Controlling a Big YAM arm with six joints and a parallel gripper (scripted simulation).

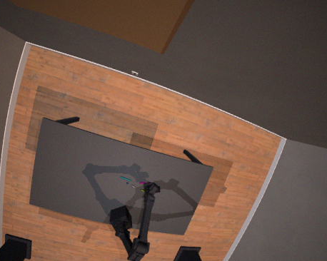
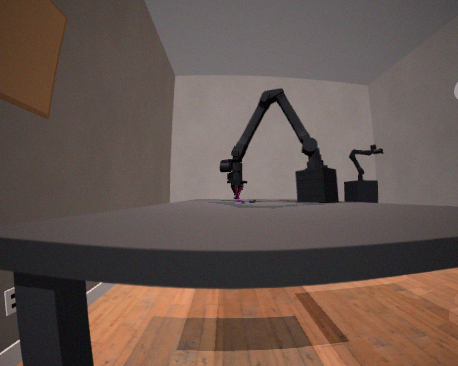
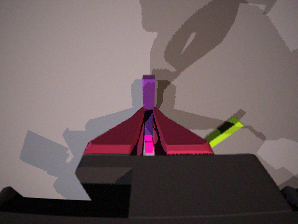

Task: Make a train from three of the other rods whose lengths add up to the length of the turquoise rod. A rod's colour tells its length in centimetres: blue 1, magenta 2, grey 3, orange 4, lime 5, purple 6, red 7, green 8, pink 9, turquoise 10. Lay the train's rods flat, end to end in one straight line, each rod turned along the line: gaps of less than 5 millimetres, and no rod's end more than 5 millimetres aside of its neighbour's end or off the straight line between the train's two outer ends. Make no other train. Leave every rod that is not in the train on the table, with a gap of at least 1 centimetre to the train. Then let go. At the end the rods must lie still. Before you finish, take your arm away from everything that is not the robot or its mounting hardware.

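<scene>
The purple rod lies 10 mm to the right of my hand and 10 mm below it. Round my hand: blue rod: 60 mm behind, 180 mm to the left, 20 mm below; then lime rod: 100 mm behind, 10 mm to the left, 20 mm below; then grey rod: 80 mm behind, 120 mm to the left, 20 mm below.
</scene>
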